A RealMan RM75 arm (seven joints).
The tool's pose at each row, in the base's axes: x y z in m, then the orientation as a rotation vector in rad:
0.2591, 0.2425, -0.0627, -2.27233, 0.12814, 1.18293
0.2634, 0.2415, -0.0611, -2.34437, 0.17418, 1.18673
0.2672, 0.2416, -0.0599, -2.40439, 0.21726, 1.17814
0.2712, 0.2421, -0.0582, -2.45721, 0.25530, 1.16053
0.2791, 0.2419, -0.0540, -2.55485, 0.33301, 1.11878
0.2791, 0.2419, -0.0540, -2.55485, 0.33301, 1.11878
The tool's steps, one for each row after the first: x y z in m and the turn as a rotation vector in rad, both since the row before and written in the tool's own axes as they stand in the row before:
0.0012, -0.0013, -0.0044, -0.04815, 0.03337, 0.05196
0.0014, -0.0018, -0.0033, -0.03545, 0.03508, 0.04208
0.0012, -0.0023, -0.0035, -0.02825, 0.03629, 0.03381
0.0018, -0.0036, -0.0080, -0.04988, 0.07193, 0.06475
0.0000, 0.0000, 0.0000, 0.00000, 0.00000, 0.00000

